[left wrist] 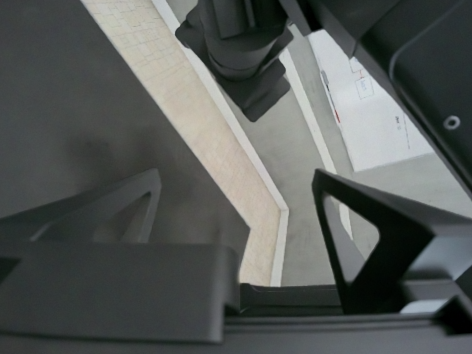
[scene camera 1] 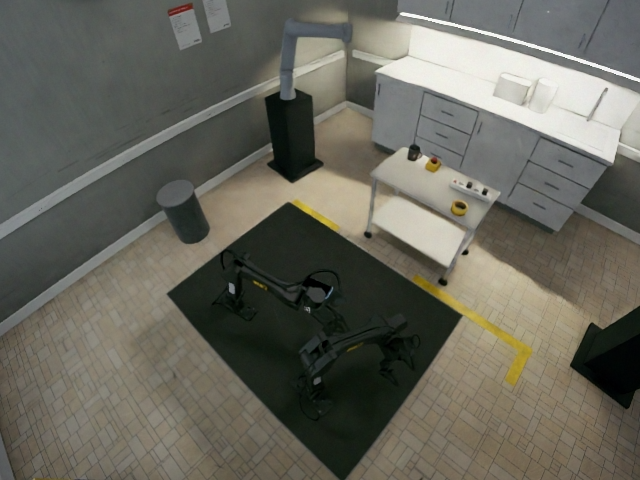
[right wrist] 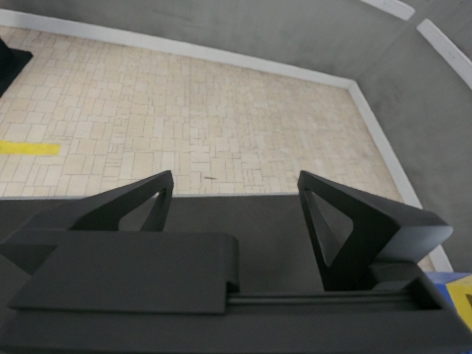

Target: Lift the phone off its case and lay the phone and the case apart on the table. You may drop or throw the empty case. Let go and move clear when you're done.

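Note:
Neither the phone nor its case can be made out for certain. A dark flat piece with a thin light-blue edge shows beside the left arm's wrist in scene camera 1; I cannot tell whether it is the phone or part of the arm. My left gripper is open, with nothing between its fingers, close to the right arm's upper links. My right gripper is open and empty, over the right part of the black surface. The arms hide parts of this surface.
In the left wrist view, a large dark panel with a small ring stands very near at the upper right, and a dark arm part is at the top. A white cart stands behind; a grey bin stands at the left.

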